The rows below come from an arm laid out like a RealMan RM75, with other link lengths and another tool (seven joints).
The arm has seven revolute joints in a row. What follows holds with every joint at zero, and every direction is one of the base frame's.
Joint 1 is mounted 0.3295 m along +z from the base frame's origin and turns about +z.
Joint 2 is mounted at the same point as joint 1 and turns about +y.
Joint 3 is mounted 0.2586 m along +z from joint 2 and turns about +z.
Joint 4 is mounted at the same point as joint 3 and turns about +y.
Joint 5 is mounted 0.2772 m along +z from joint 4 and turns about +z.
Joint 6 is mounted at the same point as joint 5 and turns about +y.
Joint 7 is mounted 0.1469 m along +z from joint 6 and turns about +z.
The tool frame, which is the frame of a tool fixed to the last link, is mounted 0.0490 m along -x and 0.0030 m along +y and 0.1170 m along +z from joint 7; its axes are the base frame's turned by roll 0.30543, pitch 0.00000 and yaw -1.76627 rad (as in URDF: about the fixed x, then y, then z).
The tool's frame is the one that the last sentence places.
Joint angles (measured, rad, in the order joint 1, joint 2, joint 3, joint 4, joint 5, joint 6, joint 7), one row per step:
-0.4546 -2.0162 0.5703 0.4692 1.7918 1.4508 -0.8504
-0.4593 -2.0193 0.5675 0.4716 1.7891 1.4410 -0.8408
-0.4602 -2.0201 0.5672 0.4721 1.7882 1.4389 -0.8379
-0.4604 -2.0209 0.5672 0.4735 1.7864 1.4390 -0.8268
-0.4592 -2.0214 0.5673 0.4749 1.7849 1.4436 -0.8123
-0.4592 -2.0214 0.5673 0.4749 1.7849 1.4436 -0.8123
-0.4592 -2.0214 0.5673 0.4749 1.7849 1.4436 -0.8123
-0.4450 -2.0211 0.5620 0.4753 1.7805 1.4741 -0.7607
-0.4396 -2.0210 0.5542 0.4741 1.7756 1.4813 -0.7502
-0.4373 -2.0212 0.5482 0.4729 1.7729 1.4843 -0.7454
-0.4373 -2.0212 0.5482 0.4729 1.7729 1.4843 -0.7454
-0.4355 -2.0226 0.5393 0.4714 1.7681 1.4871 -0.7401
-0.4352 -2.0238 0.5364 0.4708 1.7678 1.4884 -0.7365
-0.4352 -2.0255 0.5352 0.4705 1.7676 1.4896 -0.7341
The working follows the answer.
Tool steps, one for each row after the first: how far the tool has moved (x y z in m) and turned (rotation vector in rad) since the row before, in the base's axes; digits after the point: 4 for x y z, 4 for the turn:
0.0008 0.0041 0.0007 0.0122 0.0071 -0.0036
0.0002 0.0009 0.0001 0.0029 0.0018 -0.0013
0.0004 0.0009 0.0006 0.0063 0.0060 -0.0082
0.0006 -0.0001 0.0006 0.0057 0.0063 -0.0125
0.0000 0.0000 0.0000 0.0000 0.0000 0.0000
0.0000 0.0000 0.0000 0.0000 0.0000 0.0000
-0.0001 -0.0057 0.0026 0.0174 0.0122 -0.0403
-0.0009 -0.0011 0.0024 0.0112 -0.0039 -0.0027
-0.0005 -0.0002 0.0014 0.0072 -0.0035 0.0002
0.0000 0.0000 0.0000 0.0000 0.0000 0.0000
0.0000 0.0004 0.0018 0.0108 -0.0067 0.0010
0.0003 -0.0001 0.0000 0.0029 -0.0011 -0.0014
0.0007 -0.0002 -0.0006 0.0009 -0.0014 -0.0018

Tool pose at each row, in the base's axes (x y z in m, rotation vector in rad; rounded; the steps above come from the unrounded poses):
-0.3544 0.4428 0.0031 -1.4762 -2.4530 -0.8609
-0.3536 0.4469 0.0039 -1.4775 -2.4363 -0.8682
-0.3534 0.4477 0.0040 -1.4785 -2.4321 -0.8699
-0.3530 0.4487 0.0045 -1.4878 -2.4185 -0.8726
-0.3523 0.4486 0.0051 -1.5030 -2.4028 -0.8753
-0.3523 0.4486 0.0051 -1.5030 -2.4028 -0.8753
-0.3523 0.4486 0.0051 -1.5030 -2.4028 -0.8753
-0.3525 0.4429 0.0077 -1.5511 -2.3580 -0.8902
-0.3534 0.4419 0.0101 -1.5501 -2.3501 -0.9063
-0.3539 0.4416 0.0115 -1.5468 -2.3467 -0.9171
-0.3539 0.4416 0.0115 -1.5468 -2.3467 -0.9171
-0.3538 0.4420 0.0133 -1.5407 -2.3430 -0.9346
-0.3536 0.4420 0.0133 -1.5414 -2.3406 -0.9390
-0.3529 0.4418 0.0127 -1.5432 -2.3399 -0.9417

